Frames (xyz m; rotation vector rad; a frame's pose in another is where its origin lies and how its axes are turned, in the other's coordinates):
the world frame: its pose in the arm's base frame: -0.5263 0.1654 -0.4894 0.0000 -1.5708 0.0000
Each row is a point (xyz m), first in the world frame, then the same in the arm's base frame.
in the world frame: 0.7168 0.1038 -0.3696
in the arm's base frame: -0.1567 0.2692 0.2274
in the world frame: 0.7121 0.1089 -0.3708
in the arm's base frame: -0.1555 0.2743 0.2227
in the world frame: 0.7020 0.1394 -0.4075
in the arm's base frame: -0.1188 0.3048 0.2126
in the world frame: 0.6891 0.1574 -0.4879
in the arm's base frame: -0.0384 0.3228 0.1997
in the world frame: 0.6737 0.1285 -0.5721
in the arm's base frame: 0.0458 0.2939 0.1843
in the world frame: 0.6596 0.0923 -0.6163
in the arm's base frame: 0.0900 0.2577 0.1702
